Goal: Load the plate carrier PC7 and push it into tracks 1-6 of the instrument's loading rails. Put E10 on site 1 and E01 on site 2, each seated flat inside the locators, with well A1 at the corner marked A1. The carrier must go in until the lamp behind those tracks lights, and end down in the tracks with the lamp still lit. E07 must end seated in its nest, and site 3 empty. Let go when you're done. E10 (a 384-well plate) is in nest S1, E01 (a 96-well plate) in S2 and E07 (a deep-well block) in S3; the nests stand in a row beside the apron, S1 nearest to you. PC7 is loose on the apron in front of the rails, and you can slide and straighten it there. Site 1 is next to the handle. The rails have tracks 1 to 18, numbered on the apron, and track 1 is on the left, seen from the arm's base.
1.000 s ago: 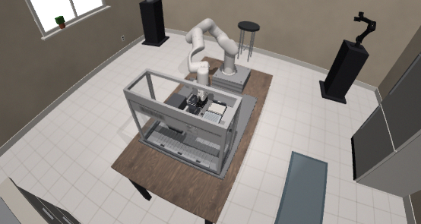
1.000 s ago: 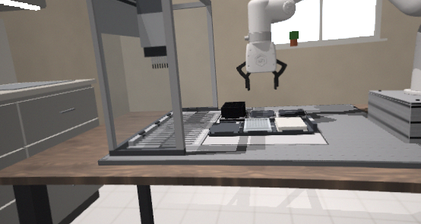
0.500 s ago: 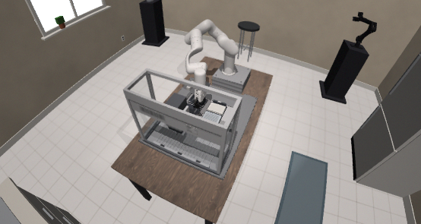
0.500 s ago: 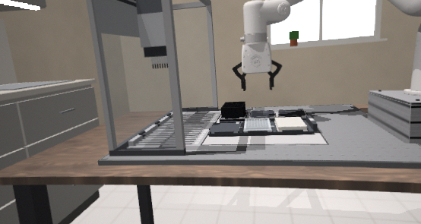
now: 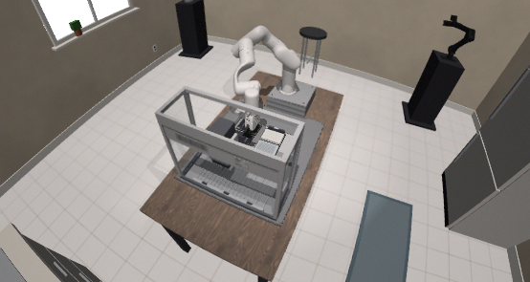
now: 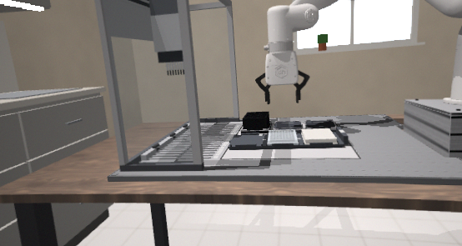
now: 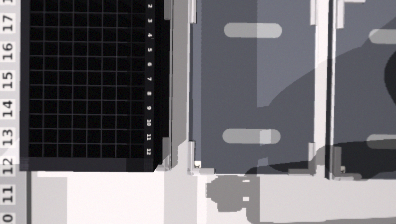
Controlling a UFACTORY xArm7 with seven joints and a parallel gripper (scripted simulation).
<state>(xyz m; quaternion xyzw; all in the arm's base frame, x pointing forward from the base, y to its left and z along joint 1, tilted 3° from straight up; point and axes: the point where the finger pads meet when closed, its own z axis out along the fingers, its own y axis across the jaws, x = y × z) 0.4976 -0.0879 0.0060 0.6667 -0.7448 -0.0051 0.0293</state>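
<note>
Now: the A1 tag 10 cm below my hand, 3 cm to the right of it and 3 cm ahead of it. The rest, counted from my hand: dark plate carrier PC7: 10 cm below, 9 cm to the left, 1 cm ahead; white 96-well plate E01: 10 cm below, 9 cm to the left, 1 cm ahead; pale apron: 12 cm below, 3 cm to the left, 1 cm behind.
</note>
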